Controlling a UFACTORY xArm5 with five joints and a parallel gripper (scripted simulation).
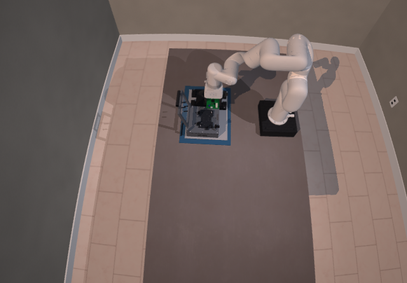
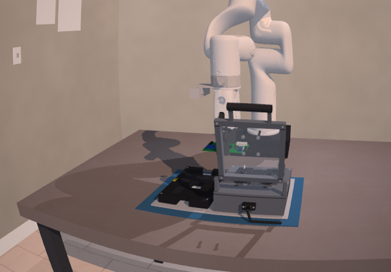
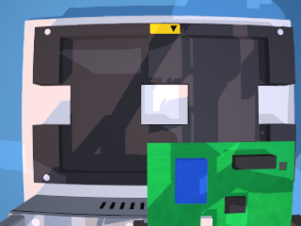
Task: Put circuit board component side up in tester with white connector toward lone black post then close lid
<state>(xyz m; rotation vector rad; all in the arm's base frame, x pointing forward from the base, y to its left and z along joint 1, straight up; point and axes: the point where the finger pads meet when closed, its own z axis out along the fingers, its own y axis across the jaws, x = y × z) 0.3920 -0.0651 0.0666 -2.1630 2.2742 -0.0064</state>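
Right now the nest is 10 cm to the left of my hand, 6 cm below it and 4 cm ahead of it. The rest, counted from my hand: green circuit board (right at my hand); then clear lid (16 cm ahead, 8 cm to the left, 5 cm above).
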